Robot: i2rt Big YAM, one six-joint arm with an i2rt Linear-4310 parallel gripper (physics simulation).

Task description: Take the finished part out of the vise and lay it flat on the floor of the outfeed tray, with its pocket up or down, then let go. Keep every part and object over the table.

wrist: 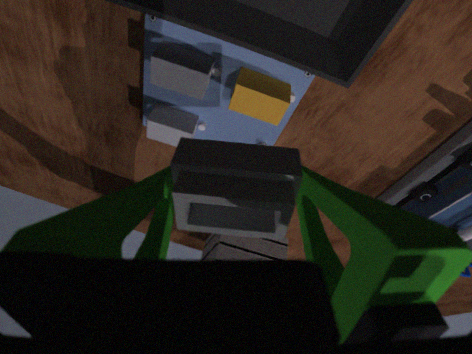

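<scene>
My gripper has green fingers and is shut on the finished part, a grey block with a rectangular pocket on the side facing the camera. A finger presses on each end of the part, which is held in the air. A dark tray with a raised rim, apparently the outfeed tray, shows in part at the top, beyond the part. The vise shows in part at the right edge, with grey rails and blue surfaces; it is apart from the held part.
A blue plate lies between the tray and the gripper. It bears a yellow block, a larger grey block and a smaller grey block. A grey grooved object shows behind the part. The wooden table ends at lower left.
</scene>
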